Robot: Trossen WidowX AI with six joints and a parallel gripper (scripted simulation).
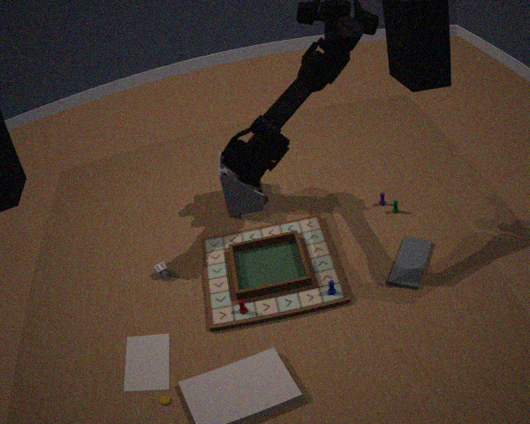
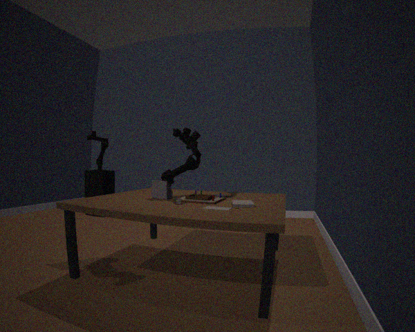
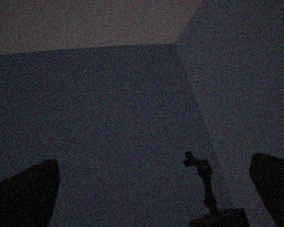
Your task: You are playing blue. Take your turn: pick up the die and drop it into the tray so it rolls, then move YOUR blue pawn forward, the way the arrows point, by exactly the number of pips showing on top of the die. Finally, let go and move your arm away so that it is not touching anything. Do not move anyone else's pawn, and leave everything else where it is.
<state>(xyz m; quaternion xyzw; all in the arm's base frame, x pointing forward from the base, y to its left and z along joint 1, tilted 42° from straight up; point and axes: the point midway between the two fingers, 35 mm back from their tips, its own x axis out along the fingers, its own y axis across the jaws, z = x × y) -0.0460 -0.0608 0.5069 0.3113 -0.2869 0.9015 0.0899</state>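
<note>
Now: the blue pawn 490 mm below my gripper tip, 410 mm ahead of it and 230 mm to the right of it. From my gripper tip the other things lie so: grey slab (510 mm below, 400 mm ahead, 30 mm to the right); purple pawn (500 mm below, 180 mm ahead); green pawn (500 mm below, 220 mm ahead, 10 mm to the left).
</note>
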